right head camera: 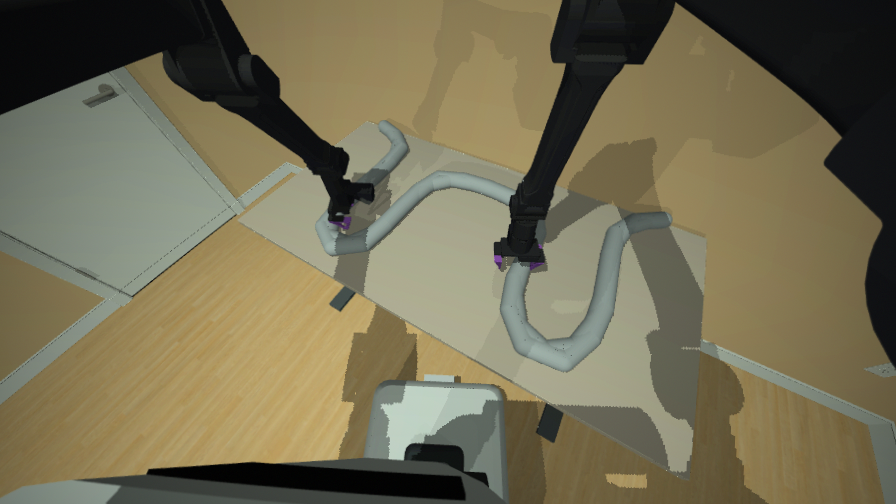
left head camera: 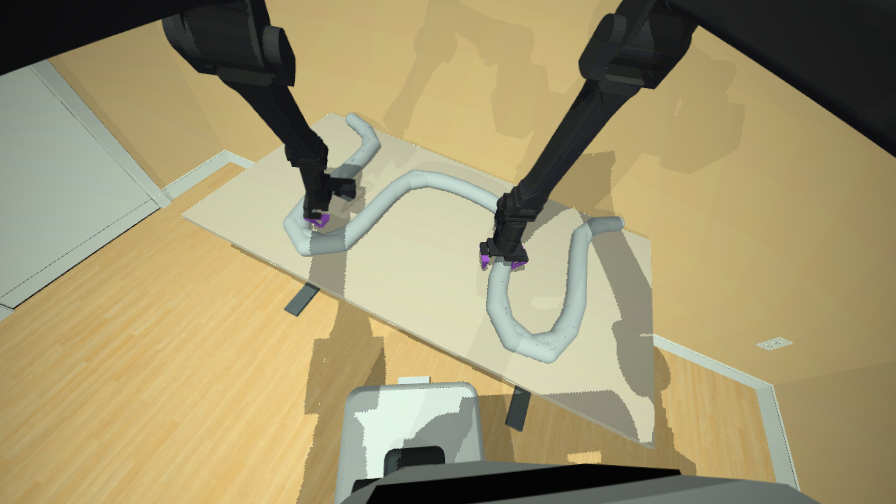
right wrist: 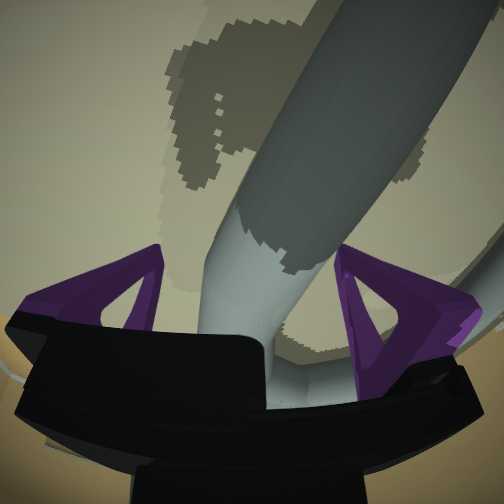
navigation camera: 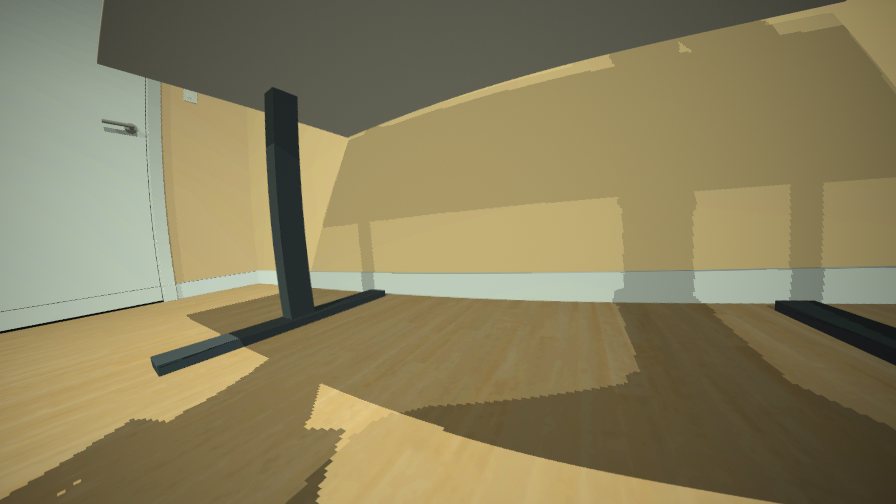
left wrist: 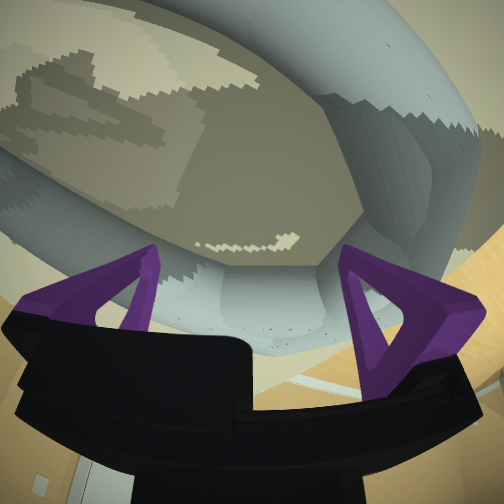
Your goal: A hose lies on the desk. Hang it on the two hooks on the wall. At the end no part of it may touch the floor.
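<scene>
A long pale grey hose (left head camera: 432,184) lies in S-curves on the beige desk (left head camera: 438,269); it also shows in the right head view (right head camera: 451,184). My left gripper (left head camera: 316,220) is open, low over the hose's left bend, with the hose (left wrist: 270,305) between its purple fingers (left wrist: 247,260). My right gripper (left head camera: 503,262) is open, straddling the hose (right wrist: 250,295) near the middle, its fingers (right wrist: 247,260) on either side. In the right head view the left gripper (right head camera: 340,222) and right gripper (right head camera: 518,263) stand the same way. No hooks are in view.
The desk stands against a tan wall (left head camera: 689,156). A grey door (right head camera: 93,188) is at the left. My base (left head camera: 410,432) is at the desk's near edge. Dark desk legs (navigation camera: 285,206) stand on the wooden floor (navigation camera: 438,376).
</scene>
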